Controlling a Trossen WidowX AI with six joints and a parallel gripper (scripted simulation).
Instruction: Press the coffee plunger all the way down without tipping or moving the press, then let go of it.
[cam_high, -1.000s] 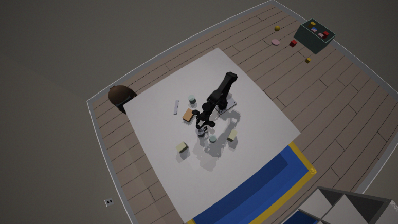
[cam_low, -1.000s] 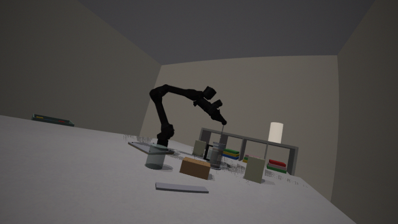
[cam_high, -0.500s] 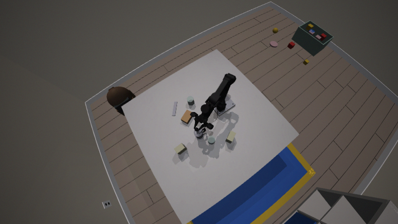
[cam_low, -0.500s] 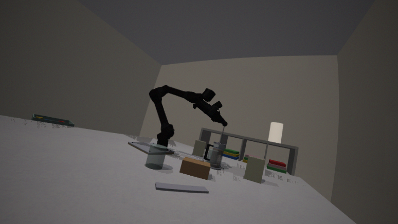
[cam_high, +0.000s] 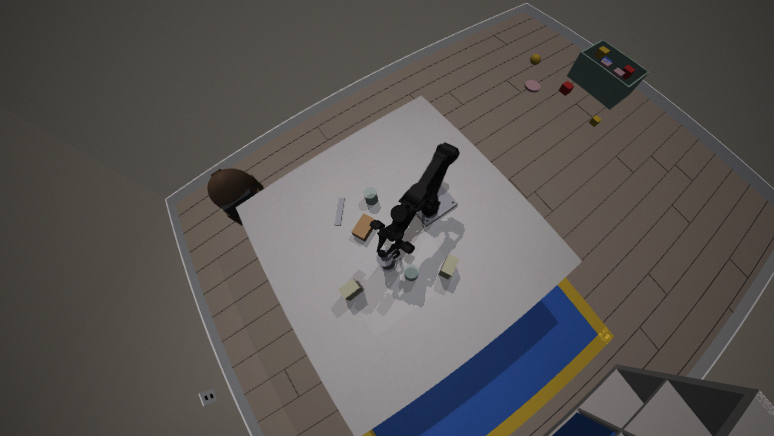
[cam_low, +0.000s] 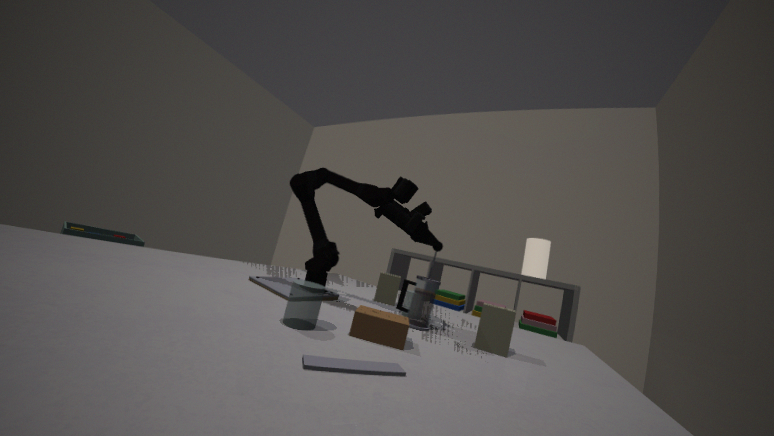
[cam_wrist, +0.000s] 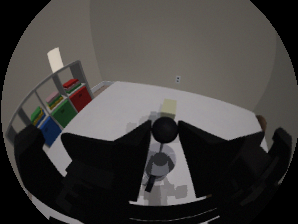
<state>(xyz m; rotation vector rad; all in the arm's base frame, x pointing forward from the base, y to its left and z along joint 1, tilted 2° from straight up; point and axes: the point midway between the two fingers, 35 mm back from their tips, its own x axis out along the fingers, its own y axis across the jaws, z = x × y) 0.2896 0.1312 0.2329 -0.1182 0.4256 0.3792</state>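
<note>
My gripper tip is 30 mm past the coffee press, 10 mm to the left of it and 120 mm above it.
</note>
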